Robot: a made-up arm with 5 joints.
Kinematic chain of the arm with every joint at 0, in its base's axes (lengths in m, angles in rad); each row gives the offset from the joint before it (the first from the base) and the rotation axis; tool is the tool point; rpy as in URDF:
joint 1: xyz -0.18 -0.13 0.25 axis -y
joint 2: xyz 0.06 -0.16 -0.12 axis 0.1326 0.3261 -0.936
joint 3: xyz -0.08 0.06 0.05 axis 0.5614 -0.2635 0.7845
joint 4: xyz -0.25 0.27 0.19 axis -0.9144 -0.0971 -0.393
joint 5: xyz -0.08 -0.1 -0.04 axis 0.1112 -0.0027 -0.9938
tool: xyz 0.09 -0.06 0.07 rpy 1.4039 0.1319 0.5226
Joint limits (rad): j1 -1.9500..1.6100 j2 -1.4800..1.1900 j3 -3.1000..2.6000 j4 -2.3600..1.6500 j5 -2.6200..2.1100
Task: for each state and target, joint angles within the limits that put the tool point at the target. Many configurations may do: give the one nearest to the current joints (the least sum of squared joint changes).
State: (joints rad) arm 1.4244 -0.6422 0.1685 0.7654 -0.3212
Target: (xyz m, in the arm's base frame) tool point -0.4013 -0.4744 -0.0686
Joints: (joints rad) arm 1.2541 -0.7232 0.3917 0.6090 -0.2819
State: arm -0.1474 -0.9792 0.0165 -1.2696 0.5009
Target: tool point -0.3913 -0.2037 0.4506
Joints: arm -0.9384 -0.4172 -0.0260 -0.9440 0.2487
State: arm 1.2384 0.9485 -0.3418 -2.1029 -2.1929
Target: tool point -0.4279 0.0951 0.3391
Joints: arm 1.6100 1.1469 0.2003 -1.6428 -2.1654
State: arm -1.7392 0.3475 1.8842 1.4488 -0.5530
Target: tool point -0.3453 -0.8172 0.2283
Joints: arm -1.6240 -0.3204 2.1217 1.6500 0.2143
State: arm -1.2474 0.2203 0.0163 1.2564 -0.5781
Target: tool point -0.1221 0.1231 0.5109
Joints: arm -0.9832 0.0479 -0.2262 1.3177 -0.7030
